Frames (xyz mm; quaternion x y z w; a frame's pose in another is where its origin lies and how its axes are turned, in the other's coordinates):
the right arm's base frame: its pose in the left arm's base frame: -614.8 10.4 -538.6 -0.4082 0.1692 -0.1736 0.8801
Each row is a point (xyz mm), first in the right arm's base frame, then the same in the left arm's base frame.
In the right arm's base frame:
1: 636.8 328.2 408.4
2: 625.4 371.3 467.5
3: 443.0 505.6 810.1
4: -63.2 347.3 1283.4
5: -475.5 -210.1 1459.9
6: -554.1 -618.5 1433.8
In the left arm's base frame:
1: 181.6 196.3 -644.2
2: 204.8 266.5 -639.9
3: 216.9 655.0 -507.0
4: -48.3 1095.8 -16.5
5: -427.9 1057.2 588.7
6: -577.1 827.2 902.5

